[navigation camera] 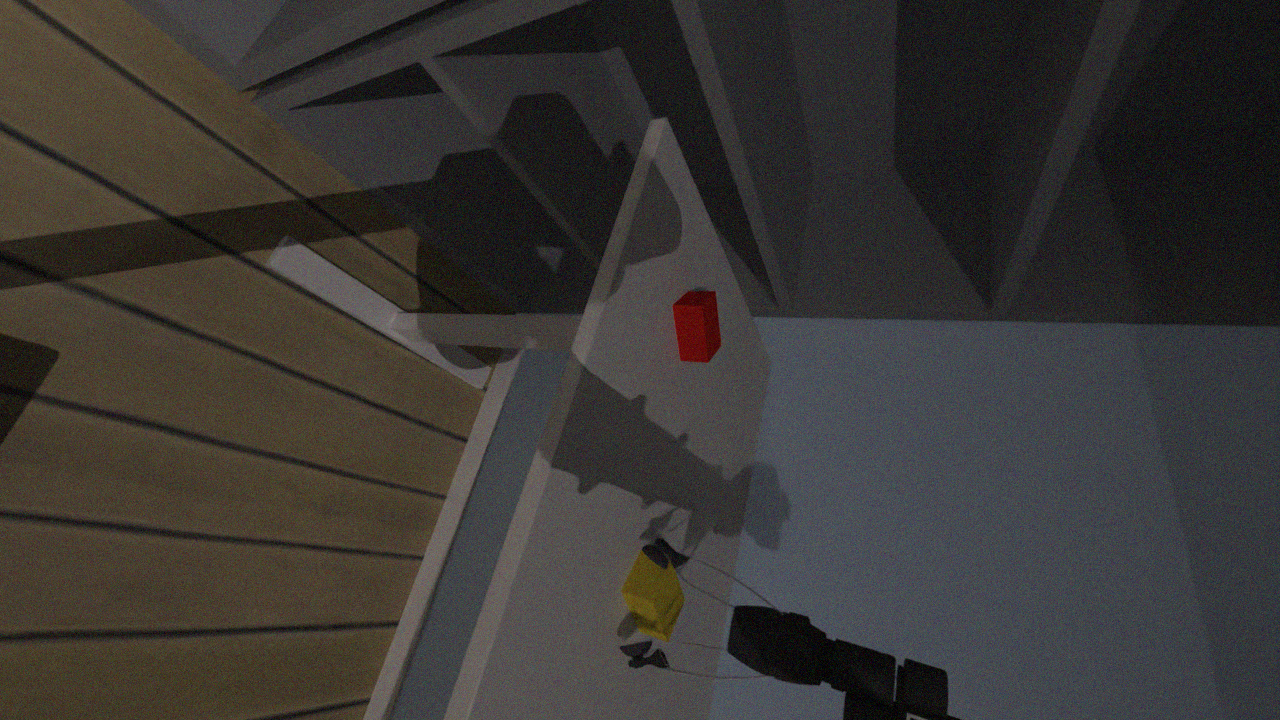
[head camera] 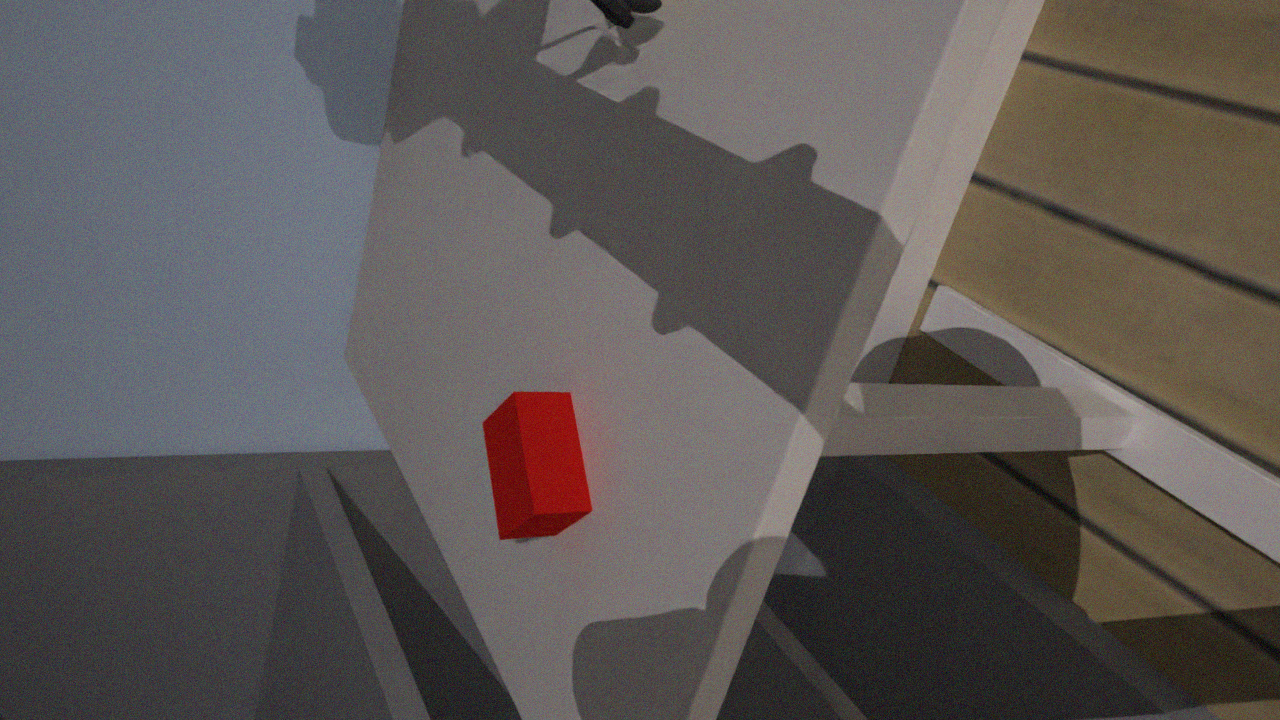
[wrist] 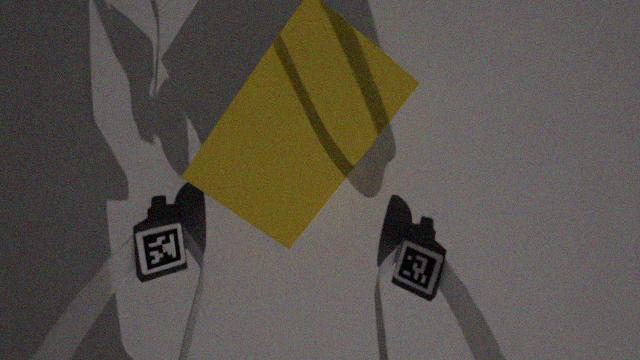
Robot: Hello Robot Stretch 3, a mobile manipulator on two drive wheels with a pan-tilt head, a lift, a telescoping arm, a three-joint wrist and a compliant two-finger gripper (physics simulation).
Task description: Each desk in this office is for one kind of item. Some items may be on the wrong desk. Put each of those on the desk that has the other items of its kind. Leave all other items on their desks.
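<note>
My gripper [navigation camera: 632, 595], [wrist: 295, 211], visible in both views.
</note>
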